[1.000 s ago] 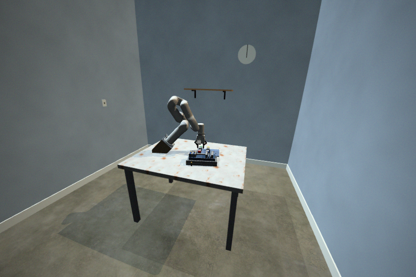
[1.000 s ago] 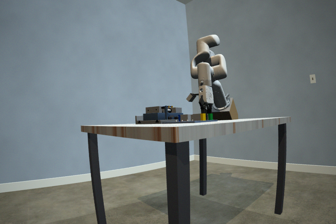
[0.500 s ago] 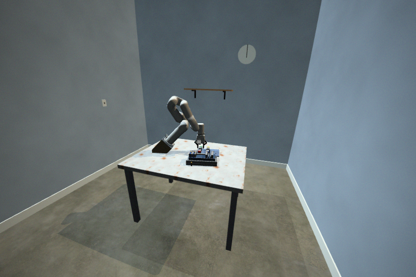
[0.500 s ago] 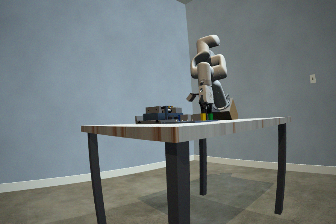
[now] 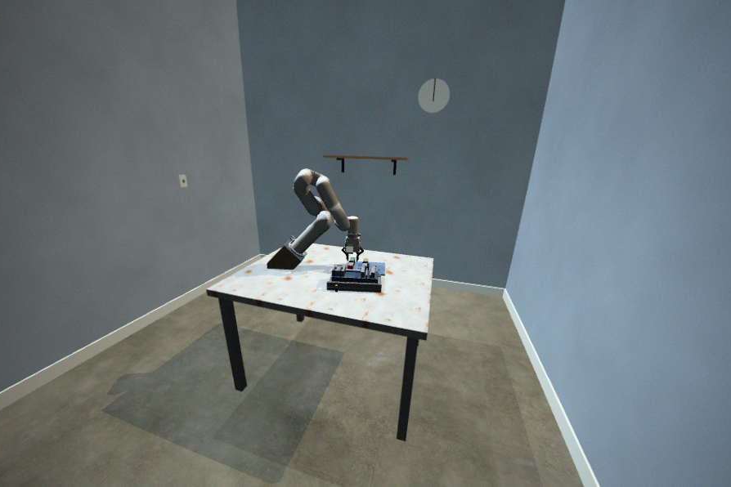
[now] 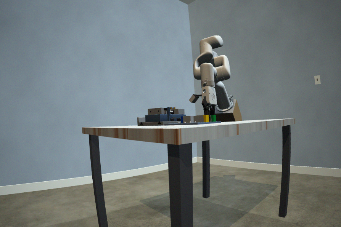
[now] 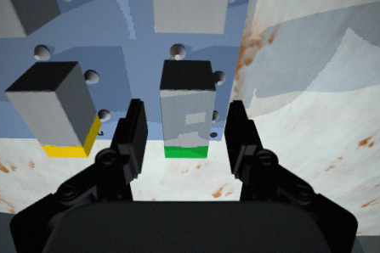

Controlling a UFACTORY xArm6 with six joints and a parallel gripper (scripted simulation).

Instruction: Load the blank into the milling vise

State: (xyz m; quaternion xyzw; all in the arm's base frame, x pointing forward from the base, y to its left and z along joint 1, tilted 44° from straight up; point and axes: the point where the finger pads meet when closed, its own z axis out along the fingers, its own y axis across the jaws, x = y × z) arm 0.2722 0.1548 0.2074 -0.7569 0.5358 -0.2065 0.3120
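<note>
The green-ended blank is 20 mm below my hand. The rest, counted from my hand: red-ended blank (40 mm ahead, 80 mm to the right, 20 mm below); then blue infeed plate (100 mm ahead, 40 mm below); then yellow-ended blank (80 mm ahead, 40 mm to the left, 20 mm below).
</note>
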